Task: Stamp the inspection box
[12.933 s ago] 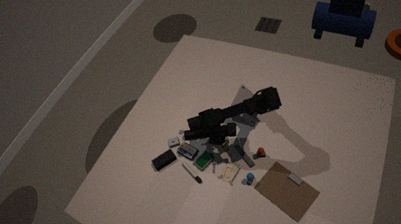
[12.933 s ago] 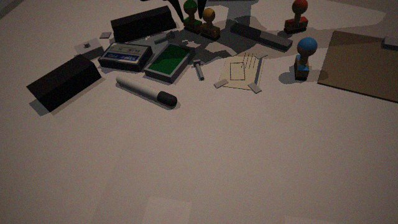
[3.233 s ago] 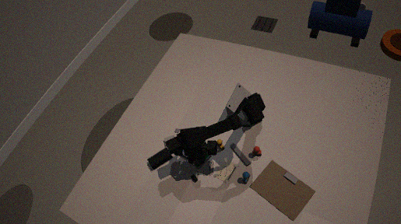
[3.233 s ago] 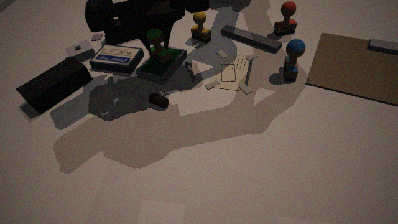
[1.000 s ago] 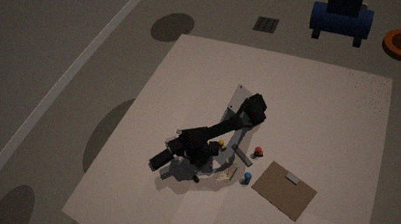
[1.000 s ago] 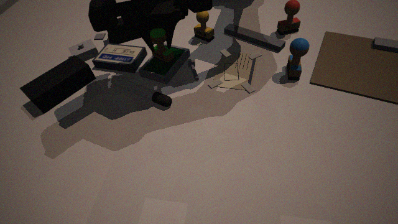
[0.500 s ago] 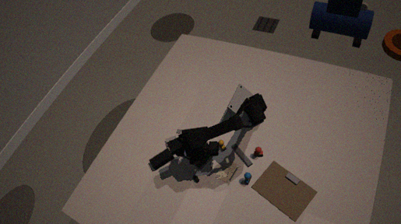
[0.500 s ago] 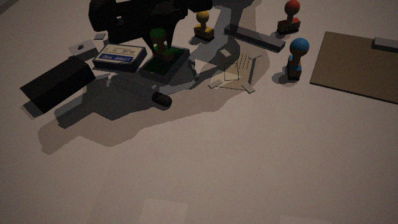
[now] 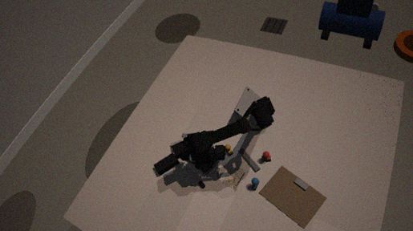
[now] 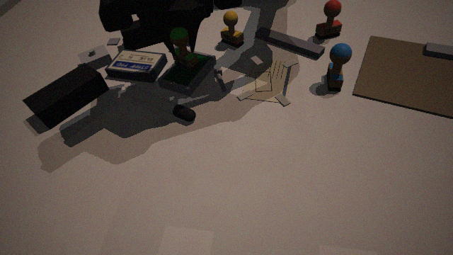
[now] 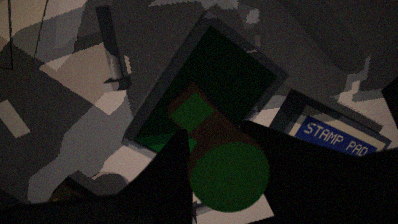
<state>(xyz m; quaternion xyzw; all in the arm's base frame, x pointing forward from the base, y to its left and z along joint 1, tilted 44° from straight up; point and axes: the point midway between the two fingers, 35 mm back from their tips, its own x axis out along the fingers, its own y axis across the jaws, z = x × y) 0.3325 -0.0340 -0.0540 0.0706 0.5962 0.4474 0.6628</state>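
My gripper tip is 4 cm above the green ink pad. Also, from my gripper tip: green-topped stamp: right at my gripper tip; then white marker: 9 cm ahead, 4 cm below; then blue stamp-pad tin: 10 cm to the right, 3 cm below.
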